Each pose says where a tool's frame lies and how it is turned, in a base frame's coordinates. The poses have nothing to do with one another.
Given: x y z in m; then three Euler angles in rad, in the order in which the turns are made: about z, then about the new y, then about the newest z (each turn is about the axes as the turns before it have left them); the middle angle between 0 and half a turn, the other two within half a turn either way.
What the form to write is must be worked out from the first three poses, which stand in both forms.
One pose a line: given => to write
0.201 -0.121 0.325 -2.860 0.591 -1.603 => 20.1 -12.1 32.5 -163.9 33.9 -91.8
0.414 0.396 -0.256 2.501 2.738 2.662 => 41.4 39.6 -25.6 143.3 156.9 152.5
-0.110 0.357 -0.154 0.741 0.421 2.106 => -11.0 35.7 -15.4 42.5 24.1 120.7
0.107 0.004 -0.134 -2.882 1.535 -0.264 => 10.7 0.4 -13.4 -165.1 87.9 -15.1
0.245 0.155 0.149 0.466 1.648 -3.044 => 24.5 15.5 14.9 26.7 94.4 -174.4
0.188 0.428 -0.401 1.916 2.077 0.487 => 18.8 42.8 -40.1 109.8 119.0 27.9
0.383 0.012 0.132 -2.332 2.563 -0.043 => 38.3 1.2 13.2 -133.6 146.8 -2.5
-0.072 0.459 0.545 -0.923 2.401 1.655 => -7.2 45.9 54.5 -52.9 137.6 94.8
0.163 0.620 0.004 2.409 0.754 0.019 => 16.3 62.0 0.4 138.0 43.2 1.1
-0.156 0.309 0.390 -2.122 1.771 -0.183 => -15.6 30.9 39.0 -121.6 101.5 -10.5
